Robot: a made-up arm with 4 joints.
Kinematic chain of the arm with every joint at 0, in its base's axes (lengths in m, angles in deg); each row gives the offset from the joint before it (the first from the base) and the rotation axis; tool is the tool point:
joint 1: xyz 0 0 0.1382 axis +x
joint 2: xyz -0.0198 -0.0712 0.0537 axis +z
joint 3: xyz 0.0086 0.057 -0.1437 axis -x
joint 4: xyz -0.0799 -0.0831 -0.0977 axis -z
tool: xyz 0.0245 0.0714 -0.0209
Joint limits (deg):
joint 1: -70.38..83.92
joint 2: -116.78..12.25
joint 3: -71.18..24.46
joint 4: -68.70..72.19
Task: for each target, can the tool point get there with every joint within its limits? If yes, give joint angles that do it. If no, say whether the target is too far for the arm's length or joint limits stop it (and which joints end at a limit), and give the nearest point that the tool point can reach.
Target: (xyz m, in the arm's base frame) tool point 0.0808 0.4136 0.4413
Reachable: no: too far | nearest point 0.0247 0.1932 0.2314 | short by 0.309 m
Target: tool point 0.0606 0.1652 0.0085
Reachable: yes | joints 61.01 -83.65 -22.96 15.44
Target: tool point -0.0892 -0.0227 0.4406
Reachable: no: joint limits stop it (at a limit: joint 1, joint 3) | nearest point -0.0554 0.1523 0.2408 | short by 0.268 m
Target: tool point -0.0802 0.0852 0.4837
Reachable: no: joint limits stop it (at a limit: joint 1, joint 3) | nearest point -0.0482 0.1655 0.2492 | short by 0.250 m
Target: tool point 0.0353 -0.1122 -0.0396
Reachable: yes | joints -35.10 -37.57 -39.77 40.75
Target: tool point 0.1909 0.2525 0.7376
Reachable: no: too far | nearest point 0.0395 0.1730 0.2445 | short by 0.522 m
